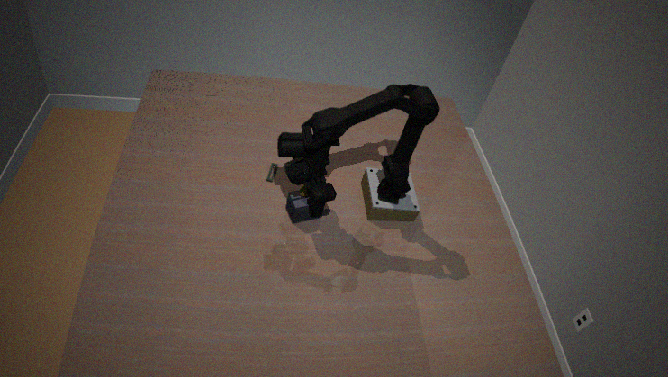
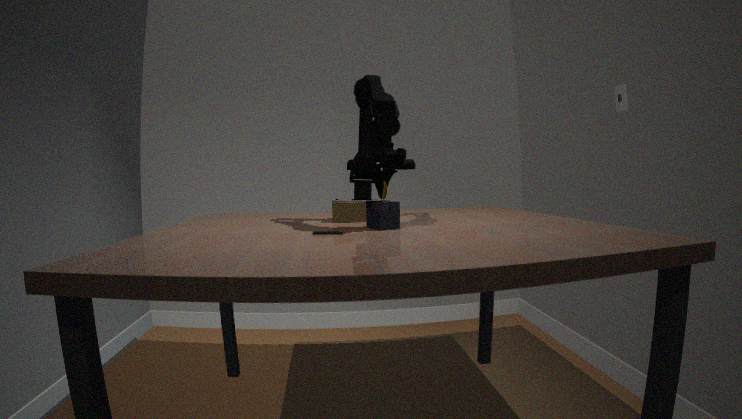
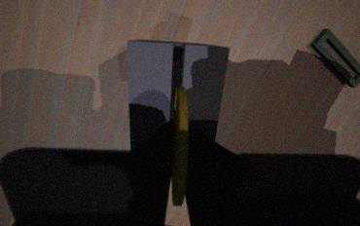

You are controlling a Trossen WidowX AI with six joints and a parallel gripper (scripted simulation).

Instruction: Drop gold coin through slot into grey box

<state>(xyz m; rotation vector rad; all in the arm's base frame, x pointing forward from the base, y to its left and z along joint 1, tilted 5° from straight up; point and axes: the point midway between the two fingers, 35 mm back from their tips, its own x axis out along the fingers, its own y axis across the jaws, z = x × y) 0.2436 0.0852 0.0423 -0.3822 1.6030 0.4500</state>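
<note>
The gold coin lies 20 mm above my gripper tip.
</note>
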